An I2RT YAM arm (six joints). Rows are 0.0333 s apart.
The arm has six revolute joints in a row. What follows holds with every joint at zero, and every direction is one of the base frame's.
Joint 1 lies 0.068 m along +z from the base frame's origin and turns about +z.
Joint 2 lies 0.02 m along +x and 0.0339 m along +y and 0.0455 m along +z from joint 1 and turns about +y.
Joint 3 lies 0.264 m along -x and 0.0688 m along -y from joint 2 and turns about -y.
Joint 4 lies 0.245 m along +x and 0.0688 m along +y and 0.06 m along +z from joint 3 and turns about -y.
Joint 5 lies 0.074 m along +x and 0.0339 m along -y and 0.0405 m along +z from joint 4 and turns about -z.
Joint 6 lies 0.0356 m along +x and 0.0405 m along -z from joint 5 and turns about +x.
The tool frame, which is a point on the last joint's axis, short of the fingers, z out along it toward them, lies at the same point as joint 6; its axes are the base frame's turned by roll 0, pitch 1.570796 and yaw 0 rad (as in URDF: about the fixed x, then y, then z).
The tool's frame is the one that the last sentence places.
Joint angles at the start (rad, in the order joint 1, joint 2, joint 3, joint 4, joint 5, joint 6):
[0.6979, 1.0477, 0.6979, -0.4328, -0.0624, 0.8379]
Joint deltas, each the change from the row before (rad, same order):
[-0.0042, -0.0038, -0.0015, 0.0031, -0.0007, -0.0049]
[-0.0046, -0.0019, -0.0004, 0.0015, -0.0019, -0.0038]
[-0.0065, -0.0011, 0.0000, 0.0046, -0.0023, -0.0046]
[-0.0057, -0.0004, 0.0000, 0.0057, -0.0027, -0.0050]
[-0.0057, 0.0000, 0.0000, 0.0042, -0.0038, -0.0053]
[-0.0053, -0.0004, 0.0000, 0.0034, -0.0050, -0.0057]
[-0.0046, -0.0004, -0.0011, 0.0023, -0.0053, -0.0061]
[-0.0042, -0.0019, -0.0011, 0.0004, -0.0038, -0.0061]
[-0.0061, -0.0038, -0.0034, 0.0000, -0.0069, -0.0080]
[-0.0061, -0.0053, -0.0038, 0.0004, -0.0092, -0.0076]
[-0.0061, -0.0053, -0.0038, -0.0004, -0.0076, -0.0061]
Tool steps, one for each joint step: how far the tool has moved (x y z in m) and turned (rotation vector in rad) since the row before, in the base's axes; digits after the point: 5 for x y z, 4 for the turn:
[0.00027, -0.00092, 0.00050, 0.0014, -0.0063, -0.0003]
[0.00047, -0.00081, 0.00036, 0.0010, -0.0034, -0.0006]
[0.00101, -0.00088, 0.00058, 0.0025, -0.0057, -0.0017]
[0.00102, -0.00064, 0.00053, 0.0027, -0.0061, -0.0003]
[0.00094, -0.00066, 0.00034, 0.0019, -0.0043, 0.0007]
[0.00077, -0.00063, 0.00036, 0.0021, -0.0038, 0.0022]
[0.00051, -0.00063, -0.00009, 0.0007, -0.0021, 0.0034]
[0.00022, -0.00081, 0.00005, -0.0004, -0.0025, 0.0027]
[0.00000, -0.00135, -0.00036, -0.0002, -0.0016, 0.0044]
[-0.00022, -0.00140, -0.00017, 0.0022, -0.0017, 0.0058]
[-0.00024, -0.00147, -0.00024, 0.0016, -0.0010, 0.0036]

